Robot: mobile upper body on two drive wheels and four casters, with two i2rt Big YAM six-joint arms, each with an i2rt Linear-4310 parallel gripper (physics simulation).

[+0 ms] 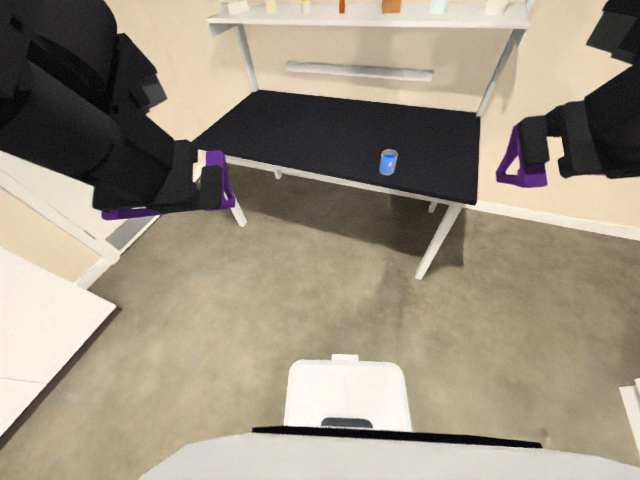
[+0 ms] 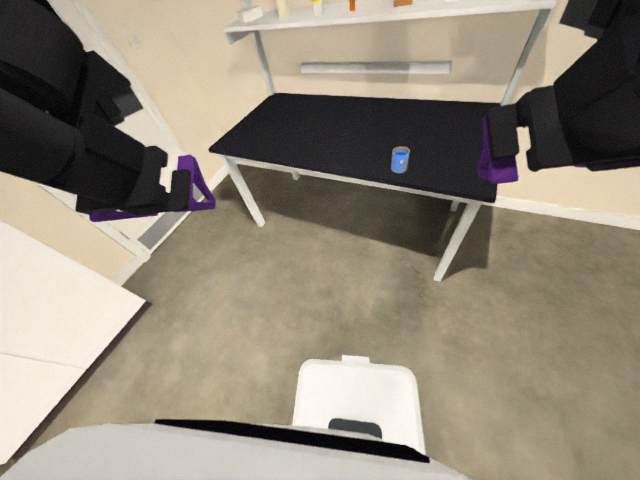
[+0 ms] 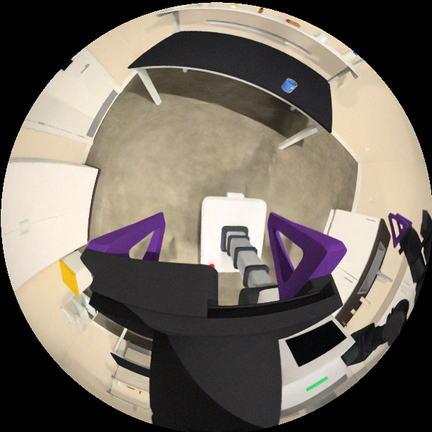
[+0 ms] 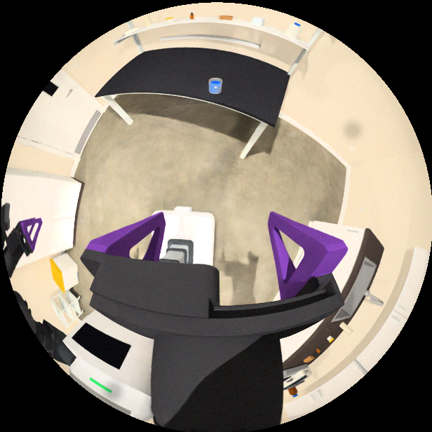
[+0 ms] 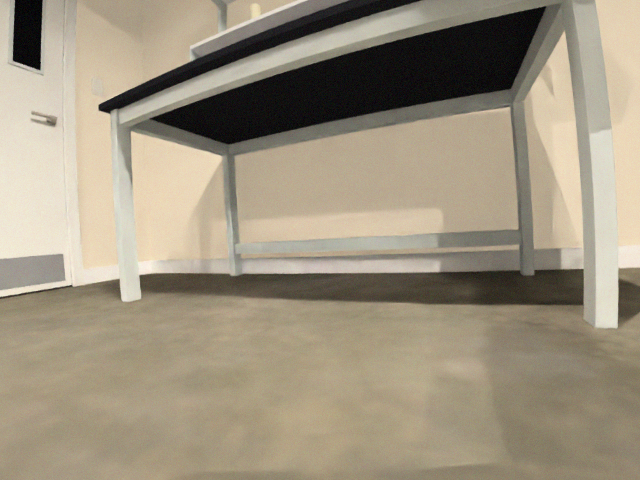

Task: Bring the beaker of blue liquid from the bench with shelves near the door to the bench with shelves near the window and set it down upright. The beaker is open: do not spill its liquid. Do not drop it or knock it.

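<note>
The beaker of blue liquid point(image 1: 387, 163) point(image 2: 399, 160) point(image 3: 289, 85) point(image 4: 215, 86) stands upright near the front edge of a black-topped bench with shelves point(image 1: 320, 124) point(image 2: 330, 124) point(image 3: 210, 50) point(image 4: 165, 70) point(image 5: 361, 82), right of its middle. A door point(image 5: 36, 191) is at the left of this bench. My left gripper point(image 1: 170, 206) point(image 3: 215, 218) is open and empty, in front of the bench's left part. My right gripper point(image 1: 566, 175) point(image 4: 216, 217) is open and empty, to the right of the beaker. Neither touches the beaker. A second shelved black-topped bench point(image 3: 131, 364) shows small behind; no window shows.
Bottles and boxes stand on the shelf point(image 1: 361, 21) point(image 2: 413, 14) above the beaker's bench. A white cabinet point(image 1: 46, 320) point(image 2: 56, 330) is at the left. A counter with a sink point(image 4: 357, 287) is at the right. Bench legs point(image 1: 438, 242) point(image 5: 597, 180) reach the floor in front.
</note>
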